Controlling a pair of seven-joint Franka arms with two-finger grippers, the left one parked.
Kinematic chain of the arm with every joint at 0, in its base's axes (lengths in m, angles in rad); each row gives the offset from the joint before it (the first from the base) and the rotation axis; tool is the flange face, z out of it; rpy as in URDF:
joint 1: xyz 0 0 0.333 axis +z
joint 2: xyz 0 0 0 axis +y
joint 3: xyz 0 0 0.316 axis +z
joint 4: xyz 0.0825 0 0 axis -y
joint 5: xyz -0.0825 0 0.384 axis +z
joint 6: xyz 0 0 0 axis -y
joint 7: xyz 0.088 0 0 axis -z
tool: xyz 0 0 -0.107 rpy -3.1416 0 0
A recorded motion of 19 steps. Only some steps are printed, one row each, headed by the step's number.
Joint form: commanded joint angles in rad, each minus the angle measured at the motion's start. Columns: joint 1, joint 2, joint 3, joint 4, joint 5, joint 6, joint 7.
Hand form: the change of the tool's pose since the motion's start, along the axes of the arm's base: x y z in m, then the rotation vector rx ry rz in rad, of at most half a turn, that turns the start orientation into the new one. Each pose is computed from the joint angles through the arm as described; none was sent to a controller.
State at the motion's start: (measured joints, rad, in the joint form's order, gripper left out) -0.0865 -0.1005 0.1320 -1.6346 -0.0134 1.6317 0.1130
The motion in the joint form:
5: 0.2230 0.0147 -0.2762 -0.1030 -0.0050 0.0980 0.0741
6: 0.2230 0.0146 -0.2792 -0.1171 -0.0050 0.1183 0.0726
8: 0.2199 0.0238 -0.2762 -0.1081 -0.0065 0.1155 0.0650
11: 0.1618 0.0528 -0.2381 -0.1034 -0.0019 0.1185 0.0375
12: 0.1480 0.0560 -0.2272 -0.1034 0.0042 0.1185 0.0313
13: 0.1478 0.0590 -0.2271 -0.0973 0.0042 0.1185 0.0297
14: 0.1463 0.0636 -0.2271 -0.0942 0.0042 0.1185 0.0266
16: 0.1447 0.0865 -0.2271 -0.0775 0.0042 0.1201 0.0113
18: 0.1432 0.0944 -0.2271 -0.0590 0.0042 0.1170 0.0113
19: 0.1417 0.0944 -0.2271 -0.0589 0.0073 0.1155 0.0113
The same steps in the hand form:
5: 0.0121 -0.0355 -0.0481 0.0266 0.0190 -0.1242
6: 0.0133 -0.0371 -0.0530 0.0272 0.0128 -0.1253
8: 0.0160 -0.0370 -0.0538 0.0233 0.0156 -0.1179
11: 0.0237 -0.0462 -0.0668 0.0191 0.0366 -0.1113
12: 0.0244 -0.0471 -0.0686 0.0239 0.0399 -0.1087
13: 0.0256 -0.0471 -0.0673 0.0235 0.0368 -0.1072
14: 0.0269 -0.0479 -0.0683 0.0228 0.0383 -0.1056
16: 0.0339 -0.0485 -0.0728 0.0195 0.0430 -0.0921
18: 0.0368 -0.0493 -0.0685 0.0188 0.0354 -0.0936
19: 0.0366 -0.0499 -0.0686 0.0219 0.0369 -0.0954

